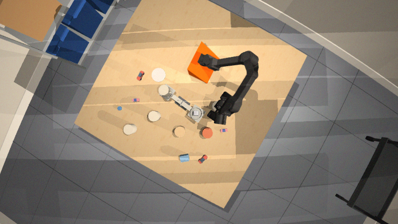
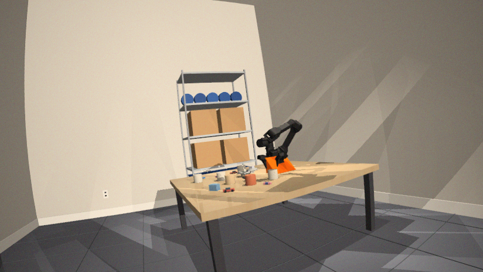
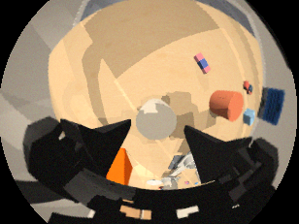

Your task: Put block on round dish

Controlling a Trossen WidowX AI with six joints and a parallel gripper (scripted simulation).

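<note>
Right now the small grey block is 100 mm ahead of my gripper tip, 110 mm to the right of it and 10 mm above it. The rest, counted from my gripper tip: round pale blue dish: 40 mm behind, 480 mm to the right, 80 mm below; then terracotta cup: 180 mm ahead, 20 mm to the left, 40 mm below; then blue cube: 420 mm ahead, 60 mm to the right, 60 mm below.
</note>
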